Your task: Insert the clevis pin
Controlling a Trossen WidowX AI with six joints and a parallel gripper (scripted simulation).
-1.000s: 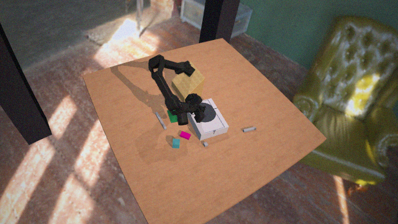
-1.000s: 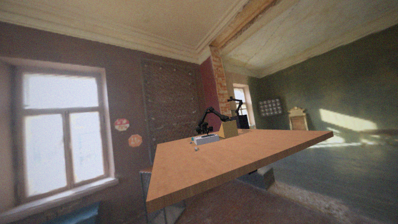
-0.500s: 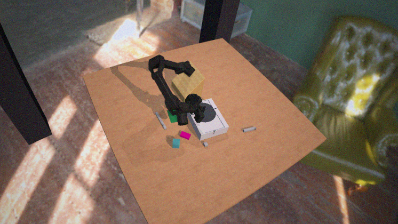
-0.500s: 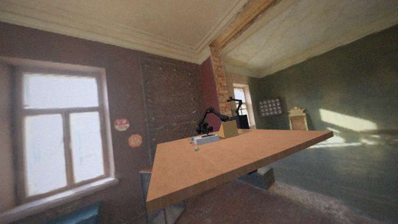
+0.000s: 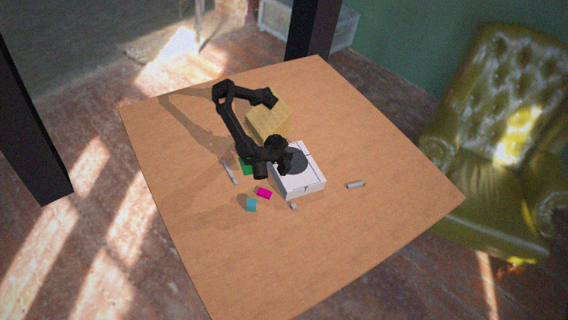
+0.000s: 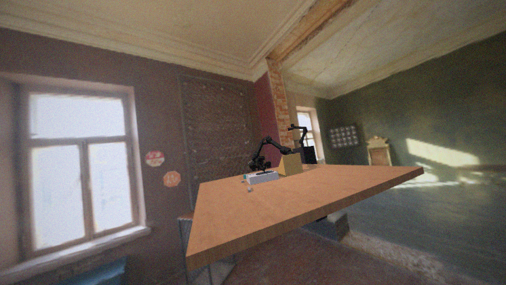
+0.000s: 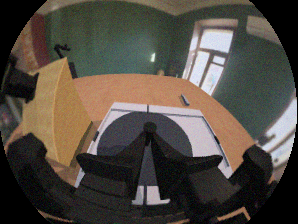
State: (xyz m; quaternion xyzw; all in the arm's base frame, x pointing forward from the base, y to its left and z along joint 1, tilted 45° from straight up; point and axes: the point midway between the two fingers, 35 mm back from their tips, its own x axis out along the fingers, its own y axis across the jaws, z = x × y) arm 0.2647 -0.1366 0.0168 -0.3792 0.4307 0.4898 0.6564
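My gripper tip is now 1 cm above the dark clevis pin. Also, from my gripper tip: green tile 15 cm to the right, 11 cm behind, 8 cm below; then dark grey disc 2 cm below; then rimmed tray 4 cm below, 3 cm ahead, 1 cm to the right.
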